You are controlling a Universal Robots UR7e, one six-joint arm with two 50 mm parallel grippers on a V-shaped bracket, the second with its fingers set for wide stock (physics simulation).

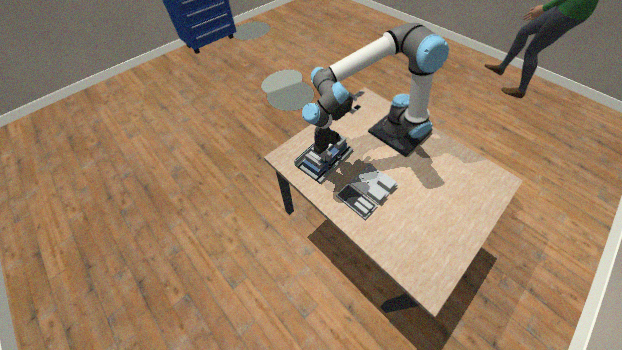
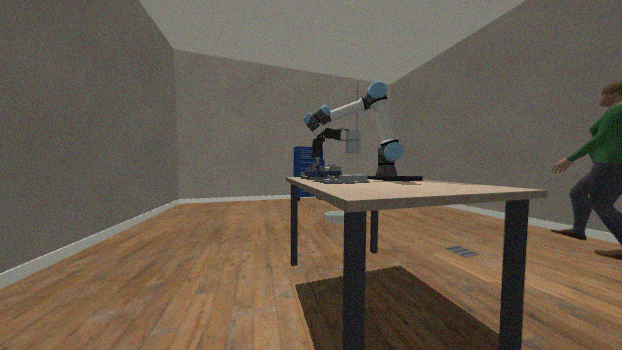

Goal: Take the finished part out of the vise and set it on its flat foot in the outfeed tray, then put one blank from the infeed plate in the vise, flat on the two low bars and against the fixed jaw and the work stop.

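Places are measured from the arm's base along level axes (x ahead, y left, z up), in centimetres.
Where they show: hand, its tool point: (image 1: 323,157) (image 2: 317,163); arm's base, origin of its link: (image 1: 394,129) (image 2: 386,176).
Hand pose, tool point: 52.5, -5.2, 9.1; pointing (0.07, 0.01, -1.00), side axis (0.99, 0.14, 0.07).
Each offset is from my tool point to the centre of the thing, as dx, dy, dz. "spot": to the spot under its first point. Level surfaces: height alone.
The vise @[-5.8, -6.0, -6.4] (image 1: 338,150) (image 2: 330,172) is a blue and grey assembly on a dark base at the table's far left corner. My downward gripper (image 1: 321,151) (image 2: 317,160) is at the vise, its fingertips low among the jaws. The fingers are too small and too hidden to tell whether they are open or shut on something. The finished part cannot be made out there. The second gripper points sideways, toward the arm's base. The outfeed tray @[spot: +4.1, +26.8, -10.3] (image 1: 351,207) is dark with a thin rim and holds two pale parts. The pale infeed plate @[-15.0, +23.6, -10.9] (image 1: 370,176) beside it carries grey blanks @[-19.4, +28.3, -8.7] (image 1: 387,182) (image 2: 354,178).
The arm's black base plate (image 1: 389,138) (image 2: 410,178) stands on the table @[dz -11.3] (image 1: 450,240) (image 2: 425,191), behind the tray and plate. A person in green (image 1: 575,11) (image 2: 607,135) is at the right, away from the table. A blue drawer cabinet (image 1: 202,20) (image 2: 302,156) stands beyond it.
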